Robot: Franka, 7 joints.
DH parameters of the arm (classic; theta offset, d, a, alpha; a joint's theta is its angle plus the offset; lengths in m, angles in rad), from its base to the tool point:
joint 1: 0 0.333 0 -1.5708
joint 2: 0 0 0 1.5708
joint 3: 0 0.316 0.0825 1.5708
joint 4: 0 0 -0.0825 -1.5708
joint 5: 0 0.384 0 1.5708
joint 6: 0 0 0.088 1.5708
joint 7: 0 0.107 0 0
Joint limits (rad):
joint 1: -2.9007..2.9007
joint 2: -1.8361..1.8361
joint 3: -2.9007..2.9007
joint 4: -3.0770..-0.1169
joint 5: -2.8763..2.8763
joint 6: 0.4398..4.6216
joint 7: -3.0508..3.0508
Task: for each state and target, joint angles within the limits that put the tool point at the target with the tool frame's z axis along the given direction. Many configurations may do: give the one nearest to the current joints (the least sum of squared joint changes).
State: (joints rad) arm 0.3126 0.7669 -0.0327 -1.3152 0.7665 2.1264 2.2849
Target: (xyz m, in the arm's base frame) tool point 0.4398 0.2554 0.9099 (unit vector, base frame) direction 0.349 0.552 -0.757
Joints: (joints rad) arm 0.4561 0.1595 -0.0074 -0.7272 0.3547 1.5219 2.2849
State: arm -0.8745 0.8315 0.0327 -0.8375 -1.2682 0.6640 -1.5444
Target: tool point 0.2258 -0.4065 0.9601 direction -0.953 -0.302 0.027
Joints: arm -0.7403 0.2938 -0.0883 -0.6579 -1.8404 1.2202 -1.5444
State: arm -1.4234 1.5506 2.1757 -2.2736 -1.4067 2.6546 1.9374
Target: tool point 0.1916 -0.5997 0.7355 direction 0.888 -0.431 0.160
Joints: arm -1.9906 1.6064 2.3371 -1.4639 -1.4622 2.5332 1.9374
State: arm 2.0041 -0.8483 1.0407 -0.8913 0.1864 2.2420 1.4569
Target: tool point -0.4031 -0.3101 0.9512 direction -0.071 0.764 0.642
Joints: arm 1.2735 -1.1423 0.6839 -0.9817 -0.3922 2.1047 1.4569
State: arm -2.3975 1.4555 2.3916 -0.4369 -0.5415 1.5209 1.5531
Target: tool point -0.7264 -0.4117 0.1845 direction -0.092 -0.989 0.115
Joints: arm -2.8519 1.8361 1.9603 -0.3260 -0.1996 2.2252 1.5531
